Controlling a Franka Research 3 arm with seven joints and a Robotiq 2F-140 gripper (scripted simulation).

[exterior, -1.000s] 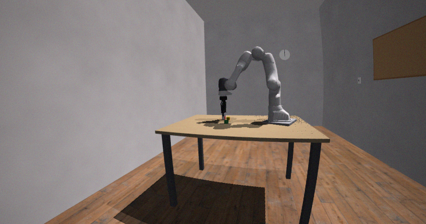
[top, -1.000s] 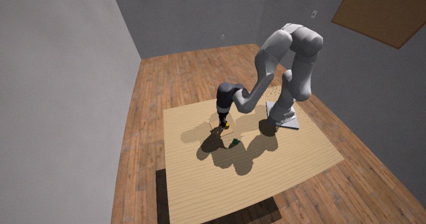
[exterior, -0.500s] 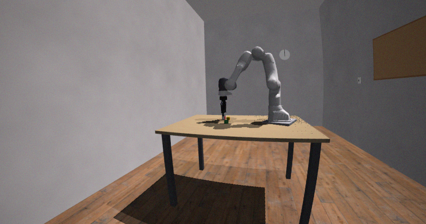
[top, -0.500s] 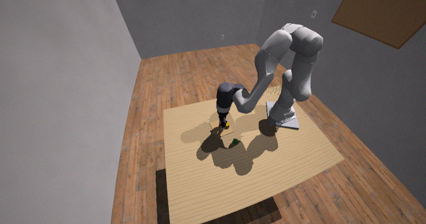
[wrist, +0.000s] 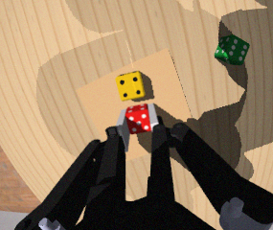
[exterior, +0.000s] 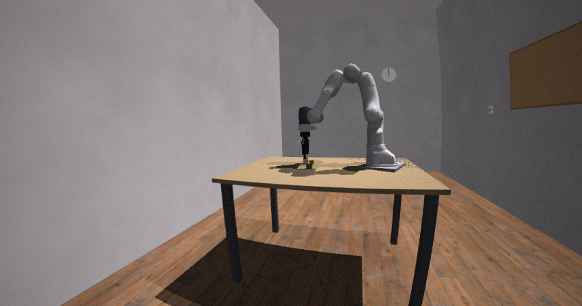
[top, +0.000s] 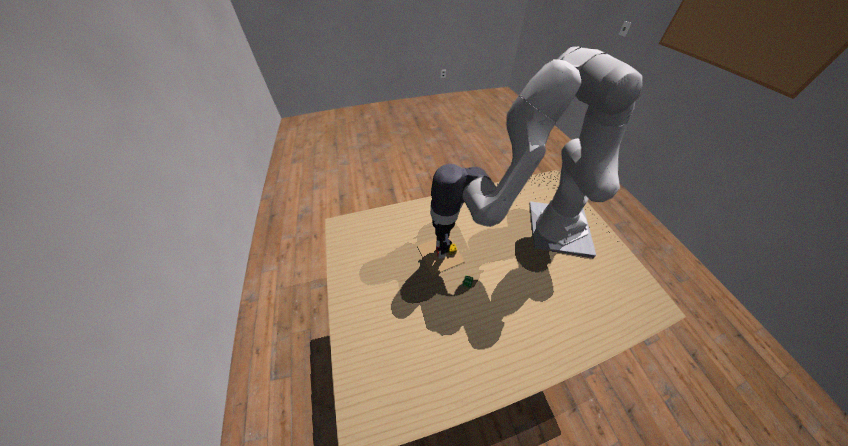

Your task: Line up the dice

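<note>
Right now the red die is 2 cm below my hand. The rest, counted from my hand: yellow die 5 cm behind, 2 cm below; then green die 14 cm to the left, 7 cm behind, 3 cm below; then tan mat 4 cm below.
</note>
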